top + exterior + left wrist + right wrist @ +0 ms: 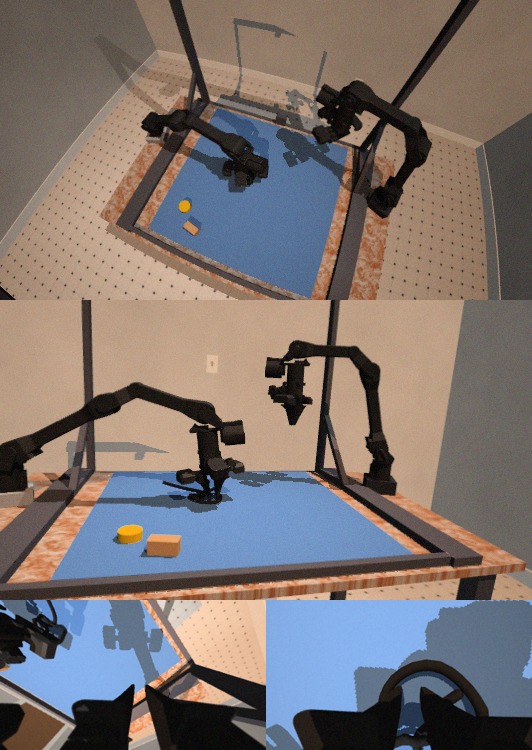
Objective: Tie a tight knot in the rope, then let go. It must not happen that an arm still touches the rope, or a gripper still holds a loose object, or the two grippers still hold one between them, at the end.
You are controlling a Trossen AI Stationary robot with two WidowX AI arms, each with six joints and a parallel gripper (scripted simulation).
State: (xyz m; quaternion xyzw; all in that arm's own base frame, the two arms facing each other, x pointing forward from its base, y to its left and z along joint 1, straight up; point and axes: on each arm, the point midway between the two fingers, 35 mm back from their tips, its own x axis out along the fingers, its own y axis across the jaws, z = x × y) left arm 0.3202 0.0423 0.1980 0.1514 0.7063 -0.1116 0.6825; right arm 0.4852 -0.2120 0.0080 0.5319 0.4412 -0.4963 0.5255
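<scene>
Right now the blue mat is 4 cm to the left of my right hand, 4 cm below it and 3 cm ahead of it. Also, from my right hand: yellow disc (22 cm ahead, 21 cm to the right, 3 cm below); orange block (29 cm ahead, 14 cm to the right, 2 cm below).
</scene>
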